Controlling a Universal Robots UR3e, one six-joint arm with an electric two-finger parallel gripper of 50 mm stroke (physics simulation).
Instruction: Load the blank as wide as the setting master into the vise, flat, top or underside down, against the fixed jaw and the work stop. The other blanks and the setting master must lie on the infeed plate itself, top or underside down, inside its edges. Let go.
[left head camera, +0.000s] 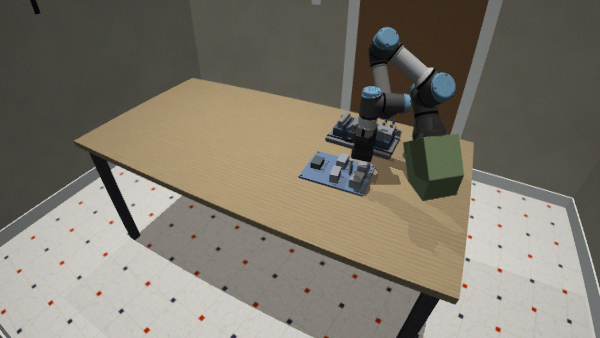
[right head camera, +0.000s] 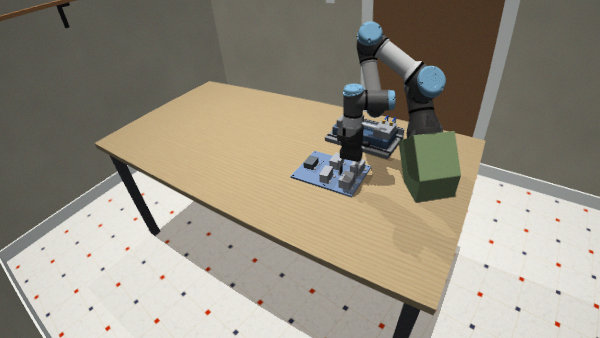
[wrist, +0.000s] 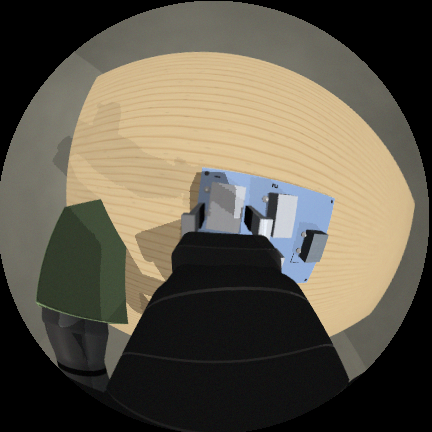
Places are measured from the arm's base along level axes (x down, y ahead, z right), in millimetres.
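Pixels of known places: gripper, fingertip midpoint: (left head camera: 357, 175) (right head camera: 348, 175) (wrist: 224, 212); arm's base, origin of the base link: (left head camera: 429, 138) (right head camera: 425, 136) (wrist: 74, 317).
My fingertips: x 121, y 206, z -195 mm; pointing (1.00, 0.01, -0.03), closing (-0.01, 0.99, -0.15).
Observation:
For each thing: its top centre in the pictures, then the offset to it from my fingertips. "*": a spot on its surface instead. Level surfaces: height alone.
- blue infeed plate, surface spot: (wrist: 312, 202) * dx +36, dy +154, dz -44 mm
- large light block, middle of its top: (wrist: 225, 207) (right head camera: 347, 176) (left head camera: 357, 176) dx +0, dy +0, dz -5 mm
- narrower block, middle of its top: (wrist: 285, 216) (right head camera: 326, 170) (left head camera: 335, 170) dx +0, dy +84, dz -12 mm
- darker block, middle of its top: (wrist: 317, 248) (right head camera: 310, 159) (left head camera: 317, 159) dx +11, dy +179, dz +30 mm
- vise, middle of its top: (right head camera: 365, 119) (left head camera: 365, 121) dx -55, dy +81, dz +313 mm
- wooden table, its level: dx +44 mm
The blue infeed plate (left head camera: 311, 172) (right head camera: 303, 172) (wrist: 312, 202) bears several grey blocks. A large light block (left head camera: 357, 181) (right head camera: 346, 181) (wrist: 222, 207) sits by the plate's corner. A narrower block (left head camera: 335, 174) (right head camera: 326, 174) (wrist: 285, 216) is beside it. Two more blocks (left head camera: 342, 160) (left head camera: 363, 166) stand at the back. A darker block (left head camera: 317, 162) (right head camera: 311, 162) (wrist: 315, 247), perhaps the setting master, lies at the far end. My gripper (wrist: 224, 212) is open and empty; its fingers appear either side of the large block in the wrist view, height unclear. The vise (left head camera: 386, 135) (right head camera: 385, 131) stands behind, partly hidden by the arm.
A green box-shaped object (left head camera: 441, 162) (right head camera: 436, 162) (wrist: 80, 260) is to the right of the plate, near my arm's base. The wooden table (left head camera: 225, 150) (right head camera: 235, 150) (wrist: 225, 110) extends far to the left. The vise's dark base lies close behind the infeed plate.

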